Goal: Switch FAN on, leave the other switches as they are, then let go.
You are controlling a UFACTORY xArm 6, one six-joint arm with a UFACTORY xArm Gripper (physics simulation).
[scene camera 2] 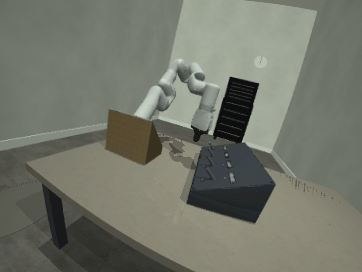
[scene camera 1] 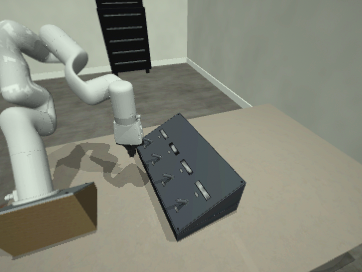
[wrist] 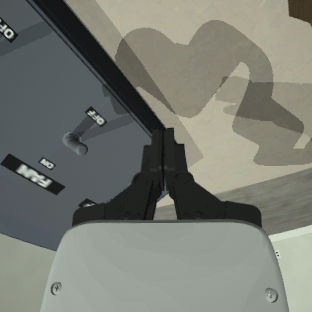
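Pixels of known places: gripper, fingertip midpoint: [scene camera 2: 195,141] [scene camera 1: 132,154] [wrist: 164,140]; arm's base at its link origin: [scene camera 2: 134,128] [scene camera 1: 37,198].
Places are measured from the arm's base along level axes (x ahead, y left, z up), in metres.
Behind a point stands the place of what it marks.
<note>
The dark sloped switch box [scene camera 1: 212,172] @[z 0.015, x 0.596, y -0.085 m] [scene camera 2: 250,162] @[z 0.026, x 0.607, y 0.000 m] [wrist: 40,85] @[z -0.049, x 0.425, y 0.033 m] stands on the table. The FAN label [scene camera 1: 173,148] @[z -0.011, x 0.501, y 0.111 m] [wrist: 32,174] @[z -0.011, x 0.502, y 0.106 m] is second from the box's far end. The FAN lever [scene camera 1: 156,159] @[z -0.024, x 0.423, y 0.090 m] [wrist: 77,145] @[z -0.005, x 0.405, y 0.088 m] stands between its ON label [wrist: 47,163] @[z -0.021, x 0.478, y 0.106 m] and OFF label [wrist: 96,116] @[z -0.055, x 0.400, y 0.093 m]. In scene camera 1 it leans much like its neighbours; its exact side is hard to tell in the wrist view. My gripper [scene camera 1: 131,154] @[z 0.009, x 0.324, y 0.104 m] [scene camera 2: 196,139] @[z 0.009, x 0.324, y 0.104 m] [wrist: 164,140] @[z 0.009, x 0.324, y 0.104 m] is shut and empty, beside the box's low edge near the far end, apart from the FAN lever.
The other levers, among them the nearest one [scene camera 1: 180,205] @[z -0.048, x 0.457, y -0.139 m] [scene camera 2: 209,175] @[z -0.025, x 0.465, y -0.146 m], stand in a row along the low side. A brown wedge-shaped block [scene camera 1: 55,220] @[z -0.003, x 0.073, y -0.099 m] [scene camera 2: 129,136] @[z -0.013, x 0.049, y -0.100 m] stands by the arm's base. A black drawer cabinet [scene camera 1: 125,37] [scene camera 2: 235,110] stands beyond the table [scene camera 1: 280,200] @[z -0.129, x 0.861, y -0.195 m] [scene camera 2: 125,200] @[z -0.129, x 0.244, y -0.335 m].
</note>
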